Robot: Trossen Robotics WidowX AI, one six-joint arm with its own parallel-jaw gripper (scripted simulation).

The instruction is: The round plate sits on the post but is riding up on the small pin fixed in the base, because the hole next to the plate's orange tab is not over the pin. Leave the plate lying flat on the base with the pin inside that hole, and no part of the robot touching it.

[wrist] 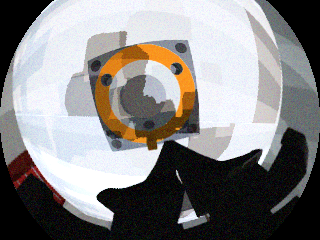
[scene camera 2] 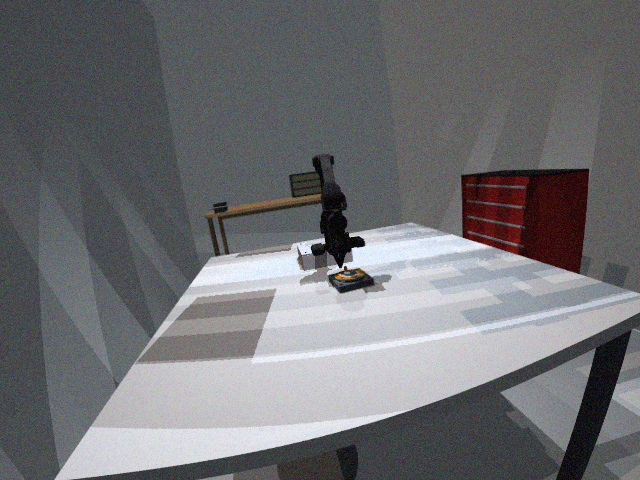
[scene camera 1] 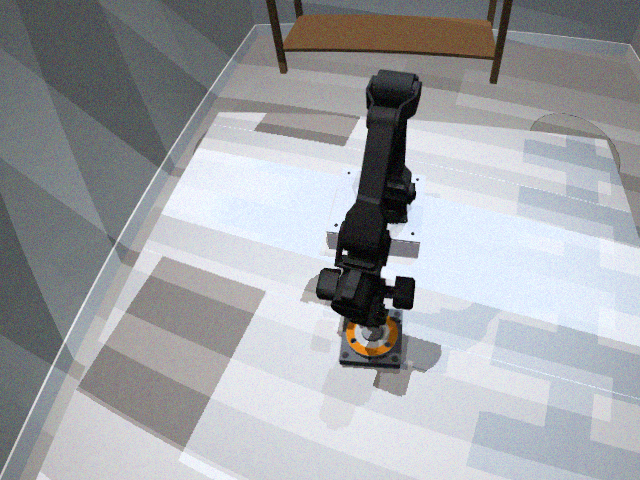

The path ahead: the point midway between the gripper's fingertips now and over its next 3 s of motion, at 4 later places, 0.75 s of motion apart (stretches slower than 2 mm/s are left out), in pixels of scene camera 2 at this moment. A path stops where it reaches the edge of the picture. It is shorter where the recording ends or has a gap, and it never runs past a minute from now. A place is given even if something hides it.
My gripper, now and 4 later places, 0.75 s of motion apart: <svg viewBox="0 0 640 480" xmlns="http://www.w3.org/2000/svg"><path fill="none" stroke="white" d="M340 268L343 268L345 267L348 267L353 267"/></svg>
